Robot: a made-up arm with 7 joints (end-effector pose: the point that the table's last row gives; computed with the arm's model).
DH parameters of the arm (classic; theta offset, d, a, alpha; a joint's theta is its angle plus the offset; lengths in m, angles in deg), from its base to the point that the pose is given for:
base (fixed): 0 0 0 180
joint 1: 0 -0.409 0 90
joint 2: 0 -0.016 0 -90
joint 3: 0 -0.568 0 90
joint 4: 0 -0.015 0 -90
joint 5: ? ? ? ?
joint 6: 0 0 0 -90
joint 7: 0 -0.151 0 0
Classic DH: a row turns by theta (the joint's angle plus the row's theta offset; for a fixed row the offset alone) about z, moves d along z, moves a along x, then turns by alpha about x.
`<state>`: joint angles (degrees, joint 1 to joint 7).
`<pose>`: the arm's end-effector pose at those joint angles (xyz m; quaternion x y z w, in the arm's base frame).
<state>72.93 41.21 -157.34 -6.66 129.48 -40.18 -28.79</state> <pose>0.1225 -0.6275 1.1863 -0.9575 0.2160 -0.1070 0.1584</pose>
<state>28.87 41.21 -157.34 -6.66 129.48 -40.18 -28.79</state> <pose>0.5244 -0.3658 1.1863 -0.9686 -0.1590 -0.0397 0.1870</pose>
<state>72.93 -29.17 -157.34 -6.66 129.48 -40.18 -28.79</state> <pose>-0.2164 0.4761 1.2689 0.8517 -0.0908 0.3684 0.3615</pose>
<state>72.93 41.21 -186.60 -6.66 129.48 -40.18 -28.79</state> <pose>0.1194 -0.6515 1.1670 -0.9427 0.0070 -0.2152 0.2547</pose>
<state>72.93 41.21 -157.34 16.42 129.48 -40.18 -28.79</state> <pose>0.1428 -0.4708 1.2600 0.9799 -0.1425 0.1374 0.0249</pose>
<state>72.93 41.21 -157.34 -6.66 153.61 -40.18 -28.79</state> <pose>0.1580 -0.6100 1.1957 -0.9275 0.3665 0.0084 0.0729</pose>
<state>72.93 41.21 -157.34 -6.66 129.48 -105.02 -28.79</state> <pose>0.0653 -0.4952 1.1125 0.7989 -0.2843 0.4844 0.2150</pose>
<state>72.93 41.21 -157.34 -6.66 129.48 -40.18 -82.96</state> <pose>0.1225 -0.6275 1.1863 -0.9508 -0.2437 -0.1674 0.0923</pose>
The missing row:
joint 5: 0 -0.316 0 90
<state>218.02 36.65 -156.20 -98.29 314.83 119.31 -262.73</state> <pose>-0.3033 0.4780 0.7911 -0.0238 -0.9769 0.1407 0.1591</pose>
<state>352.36 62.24 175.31 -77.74 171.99 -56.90 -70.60</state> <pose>0.8453 0.1245 0.4498 -0.5594 -0.4909 0.5215 0.4172</pose>
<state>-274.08 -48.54 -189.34 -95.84 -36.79 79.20 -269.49</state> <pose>-0.0489 0.2455 1.1113 0.9120 0.2352 0.2485 0.2263</pose>
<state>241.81 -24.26 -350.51 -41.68 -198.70 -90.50 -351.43</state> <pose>0.1856 -0.4180 1.1886 0.7730 -0.5849 0.2459 0.0003</pose>
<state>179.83 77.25 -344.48 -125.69 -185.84 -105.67 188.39</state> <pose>-0.4463 -0.0675 0.8143 0.1394 0.8547 0.1856 0.4643</pose>
